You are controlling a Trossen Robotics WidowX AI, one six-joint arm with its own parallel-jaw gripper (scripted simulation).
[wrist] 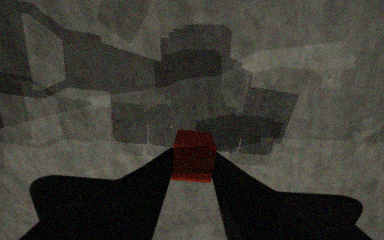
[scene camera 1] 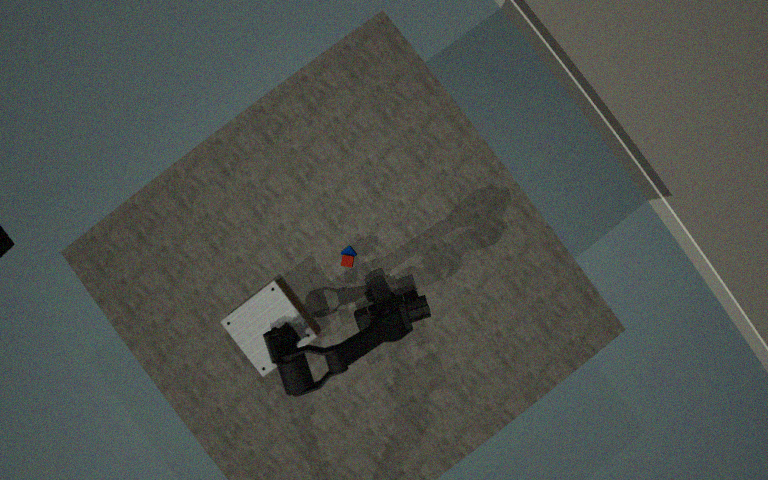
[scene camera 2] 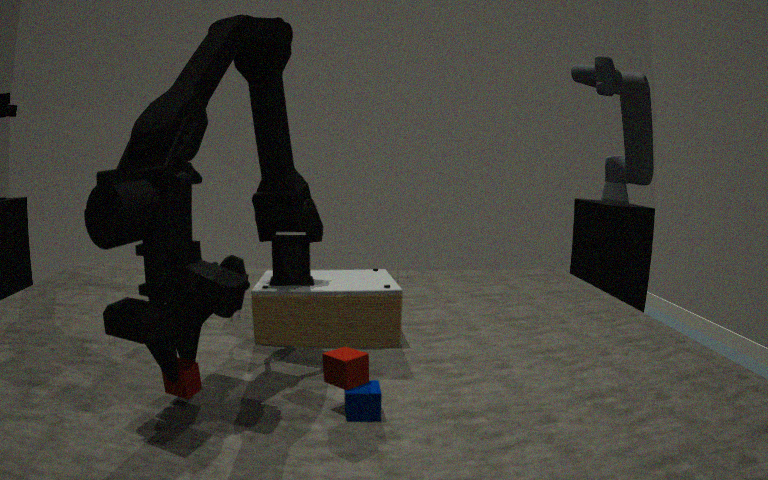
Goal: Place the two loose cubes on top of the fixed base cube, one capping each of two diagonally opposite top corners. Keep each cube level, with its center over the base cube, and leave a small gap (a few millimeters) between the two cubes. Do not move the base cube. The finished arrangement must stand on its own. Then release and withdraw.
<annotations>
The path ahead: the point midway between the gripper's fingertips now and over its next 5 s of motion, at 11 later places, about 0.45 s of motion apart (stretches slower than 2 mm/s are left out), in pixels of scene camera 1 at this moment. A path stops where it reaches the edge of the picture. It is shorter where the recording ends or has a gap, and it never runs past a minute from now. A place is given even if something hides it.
The gripper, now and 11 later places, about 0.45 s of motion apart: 387,306; 388,307; 388,310; 386,302; 380,288; 372,274; 362,262; 351,251; 348,245; 348,246; 349,245; 349,246
</annotations>
